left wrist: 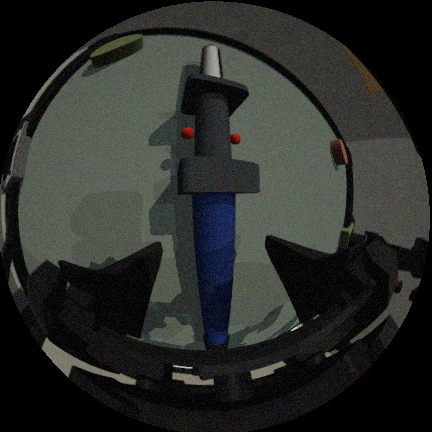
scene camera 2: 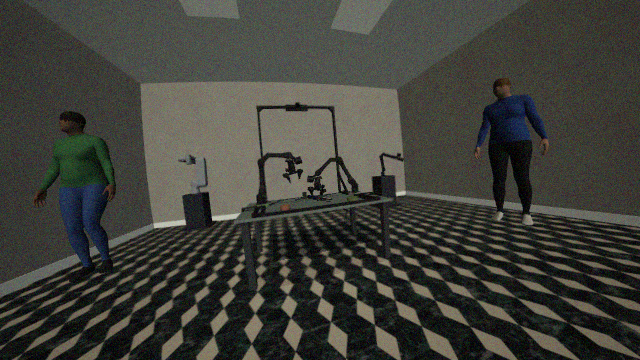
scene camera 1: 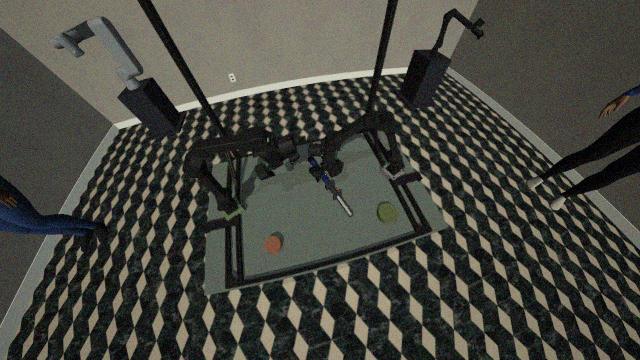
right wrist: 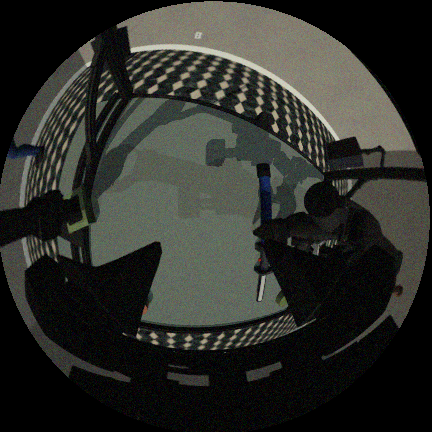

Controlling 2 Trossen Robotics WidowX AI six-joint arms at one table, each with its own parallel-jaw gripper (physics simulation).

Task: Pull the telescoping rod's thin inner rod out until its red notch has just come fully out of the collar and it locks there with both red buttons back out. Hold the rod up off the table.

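Observation:
The telescoping rod lies on the table, with its blue part (scene camera 1: 326, 179) (left wrist: 215, 225) (right wrist: 265, 200), dark collar section (left wrist: 212, 125) and pale rod (scene camera 1: 343, 204) (left wrist: 211, 61) (right wrist: 261, 288) in line. Two red buttons (left wrist: 187, 133) (left wrist: 235, 139) stand out either side of the dark section, between a block and a flange. No red notch shows. My left gripper (scene camera 1: 325, 172) (scene camera 2: 316, 191) (left wrist: 213, 244) is open above the blue part, its fingertips either side of it and nothing gripped. My right gripper (scene camera 1: 278, 168) (scene camera 2: 294, 178) (right wrist: 212, 246) is open and empty, high above the table, left of the rod in scene camera 1.
A green disc (scene camera 1: 387, 212) (left wrist: 117, 51) lies right of the rod in scene camera 1. An orange disc (scene camera 1: 273, 244) (scene camera 2: 285, 207) (left wrist: 339, 152) lies near the table's front left. Black rails (scene camera 1: 340, 258) run along the table's sides and front. Two people stand beyond the table.

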